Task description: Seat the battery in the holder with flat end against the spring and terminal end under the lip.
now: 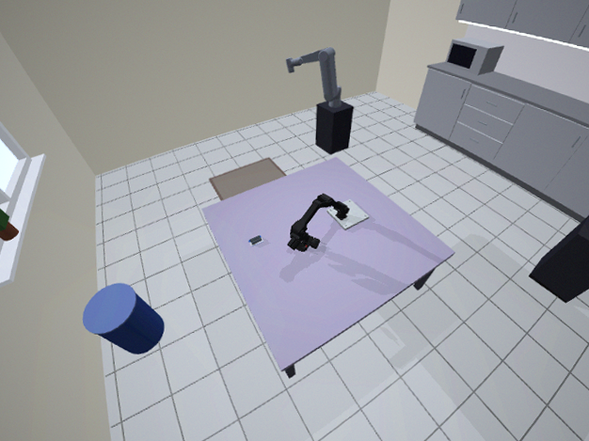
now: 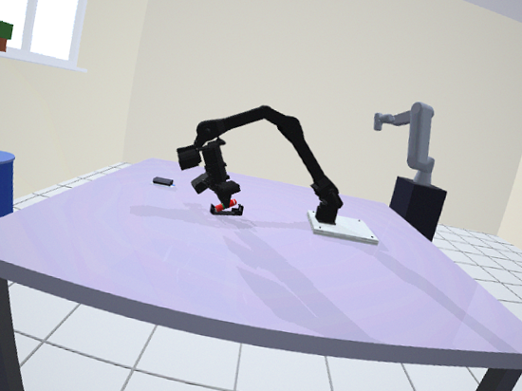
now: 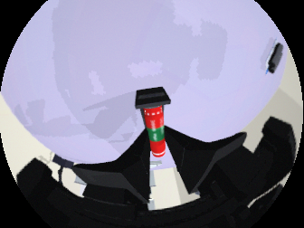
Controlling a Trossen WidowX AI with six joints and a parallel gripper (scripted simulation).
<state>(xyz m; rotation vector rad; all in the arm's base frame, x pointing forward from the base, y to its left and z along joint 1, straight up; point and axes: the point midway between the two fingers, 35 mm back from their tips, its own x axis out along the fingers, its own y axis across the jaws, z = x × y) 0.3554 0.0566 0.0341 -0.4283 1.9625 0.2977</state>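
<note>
Right now my gripper tip is 10 mm below the battery.
</note>
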